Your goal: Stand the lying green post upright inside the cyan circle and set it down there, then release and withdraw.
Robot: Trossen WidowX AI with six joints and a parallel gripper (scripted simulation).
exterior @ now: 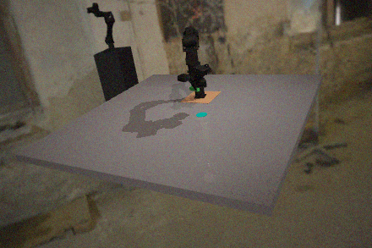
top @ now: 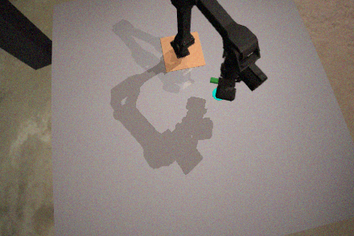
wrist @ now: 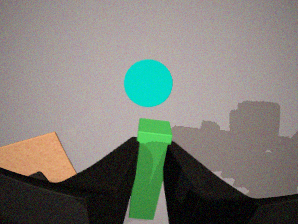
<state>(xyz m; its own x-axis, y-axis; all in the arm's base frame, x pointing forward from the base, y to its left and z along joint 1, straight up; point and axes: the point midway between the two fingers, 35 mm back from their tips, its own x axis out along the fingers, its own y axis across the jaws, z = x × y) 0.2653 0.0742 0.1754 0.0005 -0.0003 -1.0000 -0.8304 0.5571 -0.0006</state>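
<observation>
The cyan circle is 14 cm below my gripper tip. From my gripper tip the other things lie so: green post (1 cm behind, 2 cm to the right).
</observation>
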